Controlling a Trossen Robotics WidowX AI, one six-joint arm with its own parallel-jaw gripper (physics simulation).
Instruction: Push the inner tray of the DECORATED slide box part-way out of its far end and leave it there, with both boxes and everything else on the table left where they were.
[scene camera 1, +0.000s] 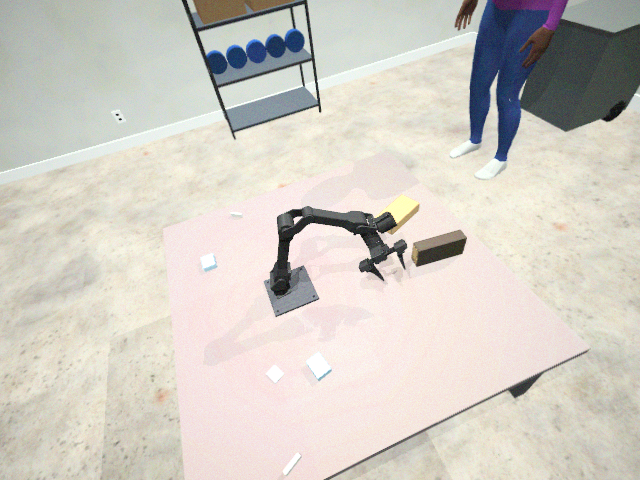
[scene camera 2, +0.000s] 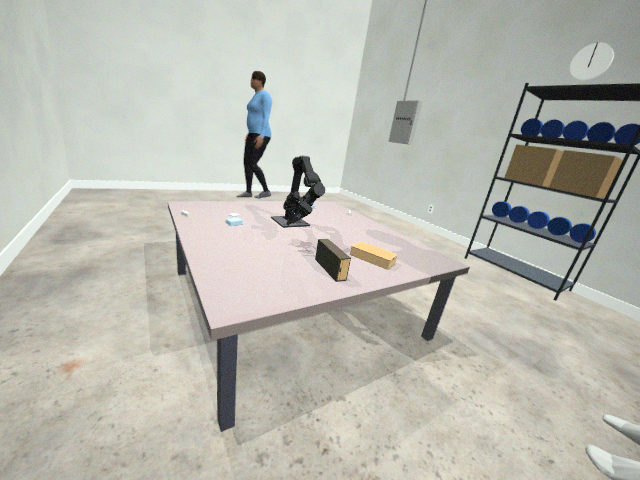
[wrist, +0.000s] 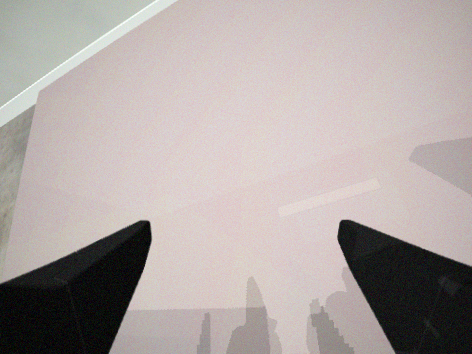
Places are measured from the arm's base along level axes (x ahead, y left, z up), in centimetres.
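Pixels of known places: gripper, fingertip midpoint: (scene camera 1: 394, 275) (scene camera 2: 289, 223) (wrist: 246, 229); arm's base, link origin: (scene camera 1: 281, 290).
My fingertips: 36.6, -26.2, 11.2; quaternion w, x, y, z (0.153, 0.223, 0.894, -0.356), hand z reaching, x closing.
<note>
For each thing: its top centre in the pictures, then the offset to it from my fingertips, as dx, dy, dz. Level surfaces: height alone.
- dark brown slide box, top centre: (scene camera 2: 333, 247) (scene camera 1: 439, 240) +25.9, +4.7, -2.2
- yellow box, top centre: (scene camera 1: 397, 210) (scene camera 2: 374, 250) +26.8, +32.2, -7.3
- pink table, surface height: dz -12.2
- white tile, top centre: (scene camera 1: 274, 373) -53.0, -3.2, -11.5
A dark brown slide box (scene camera 1: 439, 250) (scene camera 2: 330, 258) stands on its narrow side, with light wood-coloured tray ends that look flush with its sleeve. A yellow box (scene camera 1: 405, 209) (scene camera 2: 373, 254) lies flat beside it, partly behind the arm in scene camera 1. No decoration can be made out on either. My gripper (scene camera 1: 394, 274) (wrist: 246, 229) is open and empty, pointing down above the table, a little short of the dark box's robot-side end and apart from it. Neither box shows in the wrist view. The fingers are hard to make out in scene camera 2.
On the pink table (scene camera 1: 465, 335) (scene camera 2: 258, 289), pale blue blocks (scene camera 1: 208, 261) (scene camera 1: 318, 365), a white tile (scene camera 1: 274, 373) and white sticks (scene camera 1: 292, 463) (scene camera 1: 236, 214) lie around the arm's base, away from the boxes. A pale strip (wrist: 330, 196) shows beyond the fingers.
</note>
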